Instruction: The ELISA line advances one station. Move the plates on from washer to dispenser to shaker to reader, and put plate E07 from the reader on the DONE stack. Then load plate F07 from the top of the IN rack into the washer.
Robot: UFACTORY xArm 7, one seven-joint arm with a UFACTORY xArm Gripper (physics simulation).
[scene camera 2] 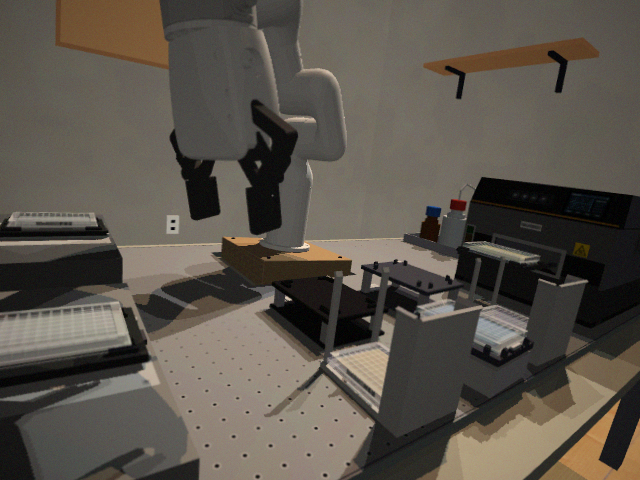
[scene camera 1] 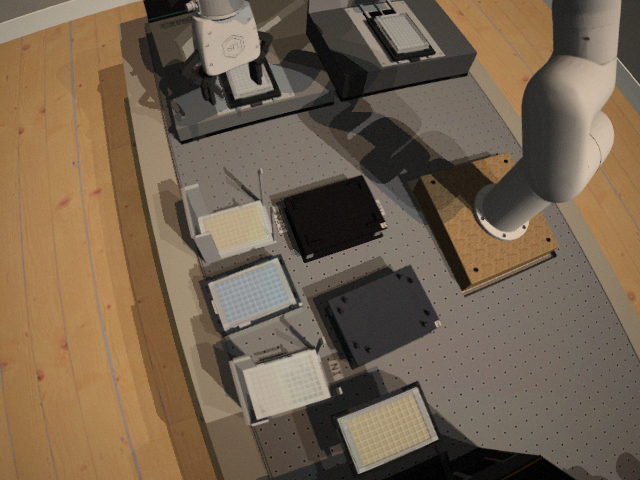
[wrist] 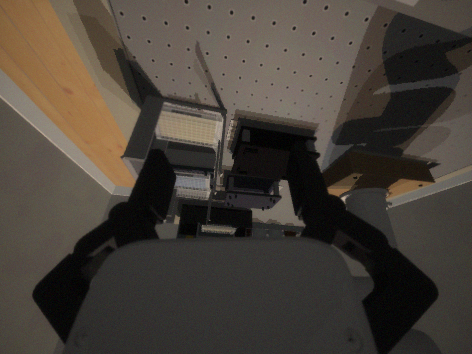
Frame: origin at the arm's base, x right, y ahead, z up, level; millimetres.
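Seen in the pictures: gripper, fingertip midpoint: [scene camera 2: 234, 223] [scene camera 1: 234, 91] [wrist: 228, 159]; arm's base, link origin: [scene camera 2: 284, 246] [scene camera 1: 500, 212] [wrist: 361, 194].
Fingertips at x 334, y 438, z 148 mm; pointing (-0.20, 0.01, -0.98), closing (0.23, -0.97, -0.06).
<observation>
Offsets run from my fingertips to a thing's top centre.
My gripper [scene camera 1: 232, 85] [scene camera 2: 234, 219] [wrist: 228, 159] is open and empty, high above the bench; in scene camera 1 it overlaps a white plate @[dy -59, dx +149, dz -106 mm] [scene camera 1: 252, 86] [scene camera 2: 67, 328] on the low front-left device. Another white plate @[dy -434, dx +141, dz -75 mm] [scene camera 1: 403, 32] [scene camera 2: 51, 219] sits on the taller device beside it. A yellow plate @[dy +70, dx -175, dz -164 mm] [scene camera 1: 235, 227] [scene camera 2: 364, 361] [wrist: 187, 129] lies in the rack nearer these devices. A blue plate @[dy +80, dx -320, dz -117 mm] [scene camera 1: 252, 293] [scene camera 2: 493, 332] [wrist: 192, 184] sits on a dark nest between the racks. White plates @[dy +79, dx -479, dz -151 mm] [scene camera 1: 286, 383] are in the rack labelled IN. Another yellow plate @[dy -32, dx -604, dz -60 mm] [scene camera 1: 390, 428] [scene camera 2: 498, 252] [wrist: 217, 229] sits at the black instrument. Plate codes are unreadable.
A black raised platform @[dy -126, dx -223, dz -135 mm] [scene camera 1: 336, 217] [scene camera 2: 330, 297] and a dark grey one @[dy -129, dx -432, dz -117 mm] [scene camera 1: 382, 315] [scene camera 2: 413, 276] [wrist: 252, 200] stand beside the racks. The racks have upright walls [scene camera 1: 192, 206] [scene camera 2: 429, 366] and thin posts. The arm's wooden base [scene camera 1: 449, 237] [scene camera 2: 305, 270] and bottles @[dy -413, dx -1043, dz +61 mm] [scene camera 2: 453, 227] stand farther back.
</observation>
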